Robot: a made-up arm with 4 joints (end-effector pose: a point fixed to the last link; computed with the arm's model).
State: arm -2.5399 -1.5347 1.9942 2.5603
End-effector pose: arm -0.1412 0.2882 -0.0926 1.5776 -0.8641 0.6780
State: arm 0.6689 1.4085 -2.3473 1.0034
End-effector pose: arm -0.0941 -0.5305 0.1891 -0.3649 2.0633 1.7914
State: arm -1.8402 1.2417 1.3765 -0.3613
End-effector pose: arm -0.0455 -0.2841 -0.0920 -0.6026 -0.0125 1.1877
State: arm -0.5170 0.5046 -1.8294 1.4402
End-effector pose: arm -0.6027 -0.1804 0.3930 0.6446 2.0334 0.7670
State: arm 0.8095 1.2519 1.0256 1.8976
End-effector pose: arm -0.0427 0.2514 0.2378 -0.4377 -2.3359 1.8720
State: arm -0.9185 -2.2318 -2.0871 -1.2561
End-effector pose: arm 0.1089 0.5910 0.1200 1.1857 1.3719 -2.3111
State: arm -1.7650 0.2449 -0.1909 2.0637
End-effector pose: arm -0.3228 -0.3306 0.1673 -0.6940 1.9515 1.4053
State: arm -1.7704 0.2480 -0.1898 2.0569
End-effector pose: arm -0.3221 -0.3299 0.1705 -0.7010 1.9541 1.3989
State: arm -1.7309 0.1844 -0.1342 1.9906
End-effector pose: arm -0.3053 -0.3326 0.1547 -0.8297 1.8203 1.4080
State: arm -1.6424 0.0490 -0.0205 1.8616
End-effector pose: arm -0.2745 -0.3328 0.1247 -1.0555 1.5232 1.3960
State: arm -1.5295 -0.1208 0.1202 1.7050
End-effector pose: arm -0.2446 -0.3252 0.0977 -1.2719 1.1391 1.3170
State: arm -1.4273 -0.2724 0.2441 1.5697
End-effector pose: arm -0.2271 -0.3149 0.0816 -1.4083 0.8025 1.1949
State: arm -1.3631 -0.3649 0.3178 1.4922
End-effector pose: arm -0.2208 -0.3081 0.0737 -1.4662 0.6077 1.1025
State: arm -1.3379 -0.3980 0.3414 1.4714
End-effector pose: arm -0.2193 -0.3056 0.0698 -1.4785 0.5455 1.0704
